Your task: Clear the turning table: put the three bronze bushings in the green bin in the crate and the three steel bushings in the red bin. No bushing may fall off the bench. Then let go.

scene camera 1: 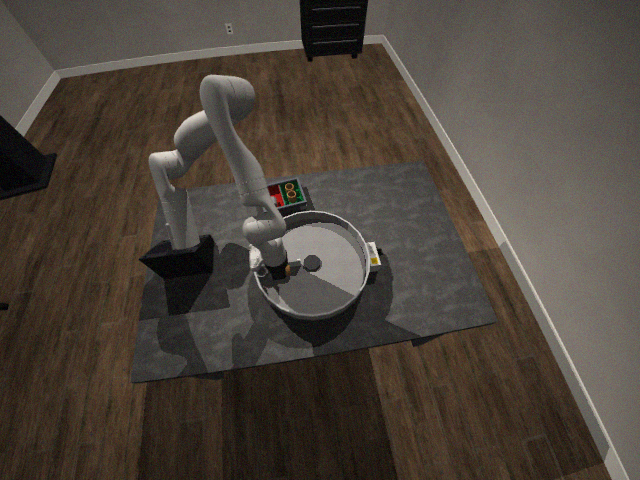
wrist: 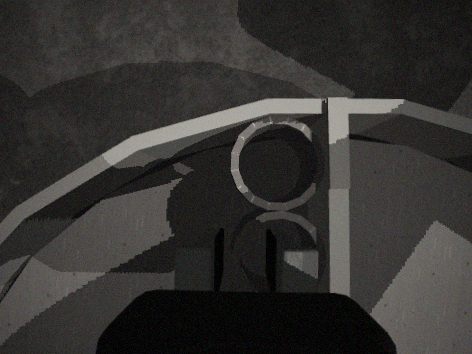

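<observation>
Two bronze bushings [scene camera 1: 289, 186] [scene camera 1: 291, 194] stand in the green bin [scene camera 1: 299, 191]. The red bin [scene camera 1: 273, 189] is partly hidden by the arm. A bronze bushing [scene camera 1: 287, 270] shows on the turning table [scene camera 1: 336, 242], beside the gripper's dark body. A steel bushing [scene camera 1: 262, 271] [wrist: 239, 175] stands upright inside the rim. A second steel bushing [wrist: 287, 216] touches or nearly touches it, partly hidden by the fingers. My gripper [wrist: 244, 251] is partly open and empty, low over that second bushing: one finger left of its ring, the other over its inside. A third steel bushing cannot be made out.
A pale bar [wrist: 339, 225] [scene camera 1: 294, 262] runs inward from the table's raised rim [wrist: 200, 120] [scene camera 1: 323, 315], just right of the steel bushings in the wrist view. The crate [scene camera 1: 297, 206] stands behind the turning table. A white box [scene camera 1: 371, 250] with a yellow patch is at the right rim.
</observation>
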